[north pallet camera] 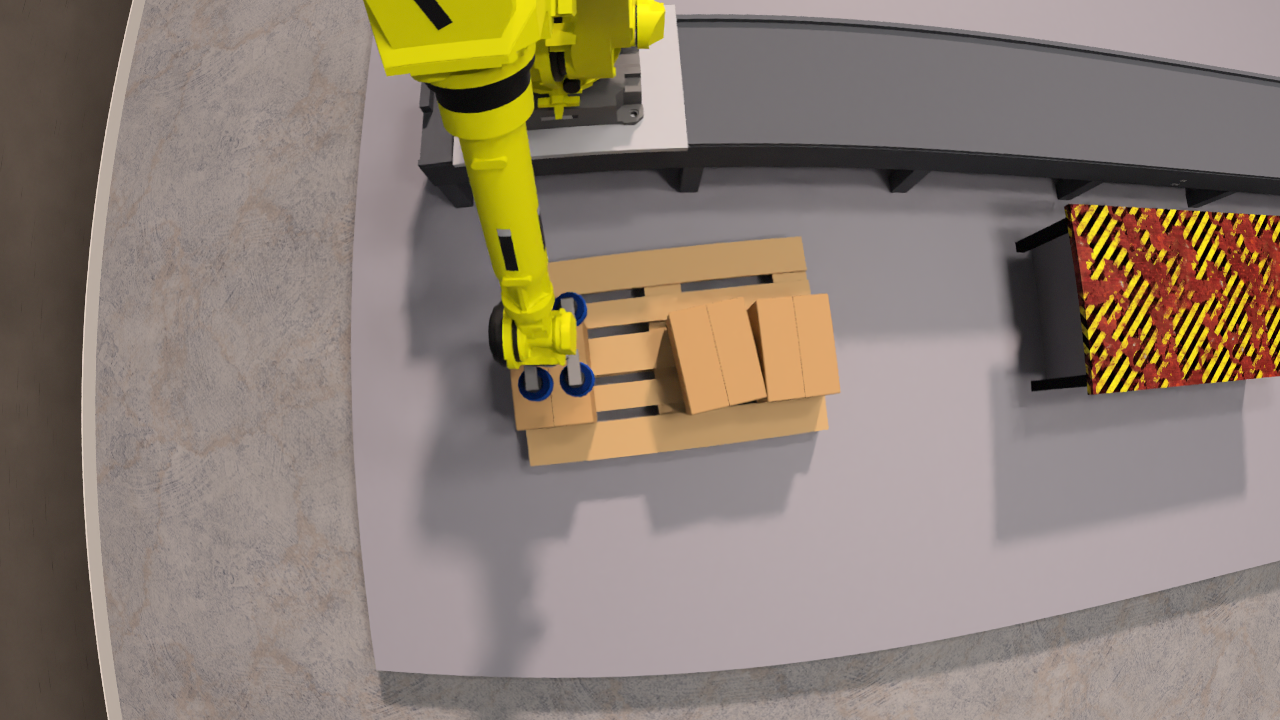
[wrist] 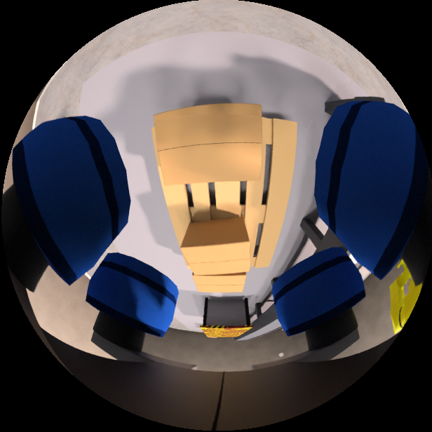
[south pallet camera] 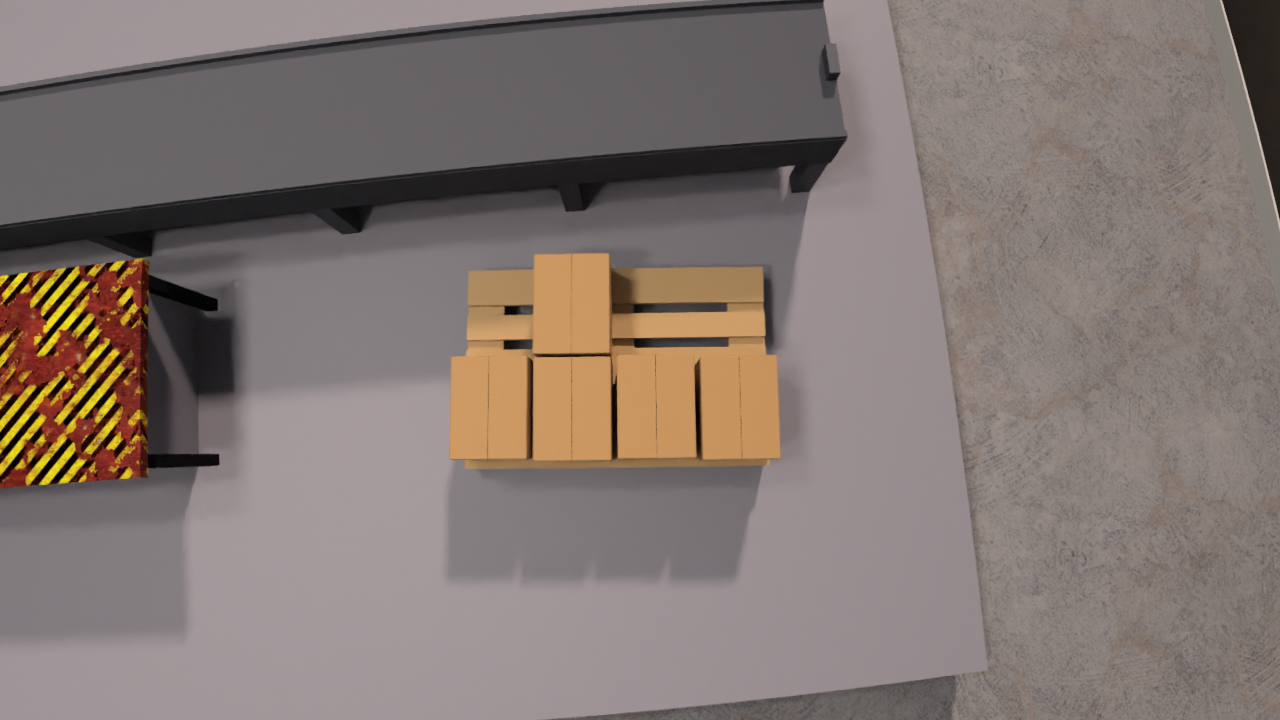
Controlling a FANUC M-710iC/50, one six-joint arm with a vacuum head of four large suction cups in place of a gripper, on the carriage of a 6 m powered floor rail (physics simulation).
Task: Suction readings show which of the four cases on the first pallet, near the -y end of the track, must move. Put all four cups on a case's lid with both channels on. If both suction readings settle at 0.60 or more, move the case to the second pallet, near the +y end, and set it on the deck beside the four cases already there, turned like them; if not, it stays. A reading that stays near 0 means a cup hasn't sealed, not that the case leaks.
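On the first pallet stand three cardboard cases. The left case stands alone at one end. The middle case is turned askew, with a corner close to the right case. My vacuum head is open and holds nothing. It hangs over the left case, and the wrist view shows that lid well below the blue cups. In the south view, the second pallet bears a front row of several cases and one rear case, squarely aligned.
A table with red and yellow-black stripes stands between the pallets. The grey floor rail runs behind them. Bare deck shows on both sides of the rear case on the second pallet.
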